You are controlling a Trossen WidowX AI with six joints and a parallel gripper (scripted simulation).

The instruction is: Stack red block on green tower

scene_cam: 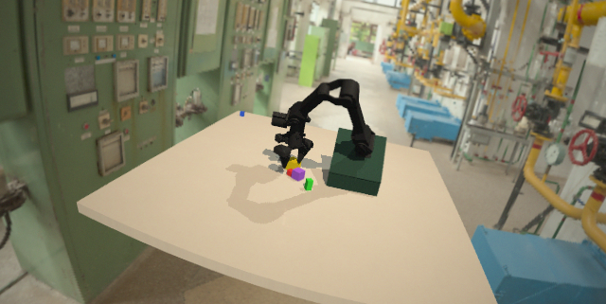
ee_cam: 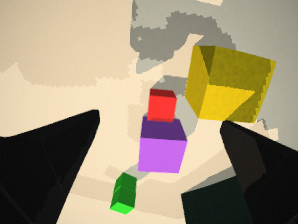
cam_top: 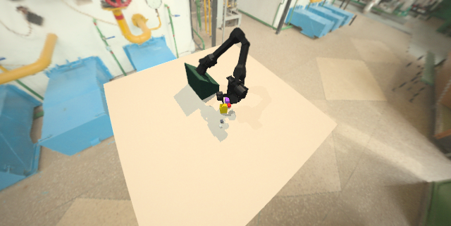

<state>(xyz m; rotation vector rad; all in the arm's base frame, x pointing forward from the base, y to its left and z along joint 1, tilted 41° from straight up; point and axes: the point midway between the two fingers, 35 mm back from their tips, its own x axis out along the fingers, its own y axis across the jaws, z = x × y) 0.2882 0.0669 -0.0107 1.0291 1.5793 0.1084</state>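
My gripper tip is 3 cm above the small red block. The rest, counted from my gripper tip: purple block: 3 cm behind, 2 cm to the left, 2 cm below; small blue block: 69 cm to the right, 43 cm ahead, 3 cm below; yellow block: 6 cm to the right, 2 cm below.
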